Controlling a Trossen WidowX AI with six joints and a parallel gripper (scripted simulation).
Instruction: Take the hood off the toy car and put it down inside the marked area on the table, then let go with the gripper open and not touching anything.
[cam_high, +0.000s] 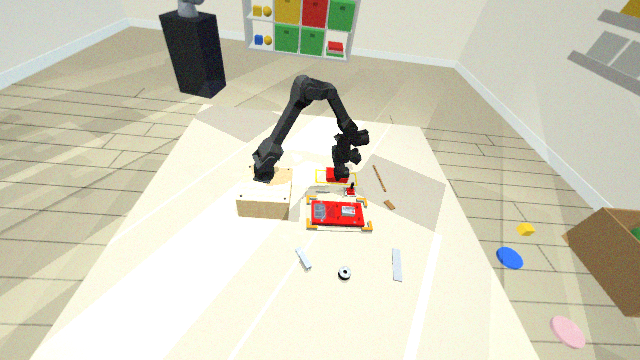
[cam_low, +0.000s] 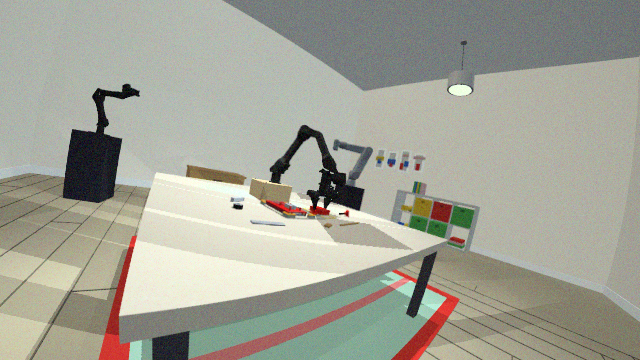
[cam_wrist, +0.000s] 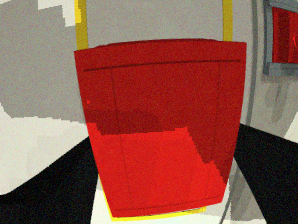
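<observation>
The red hood lies right at my gripper tip. From my gripper tip the other things lie so: wooden stick: 20 cm ahead, 6 cm to the left, 1 cm below; then brown block: 25 cm ahead, 9 cm to the right, 1 cm below.
</observation>
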